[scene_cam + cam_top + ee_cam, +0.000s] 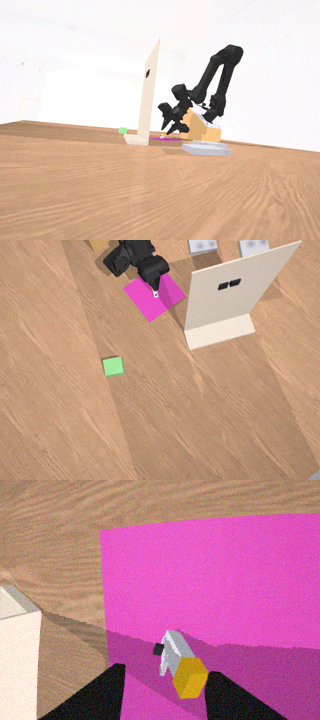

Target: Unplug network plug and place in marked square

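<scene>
Right now the network plug is 1 cm below my gripper tip and 1 cm ahead of it. The rest, counted from my gripper tip: magenta marked square: 3 cm below; then cream panel: 16 cm ahead, 11 cm above, 8 cm to the left; then green cube: 19 cm to the right, 12 cm ahead, 2 cm below.
</scene>
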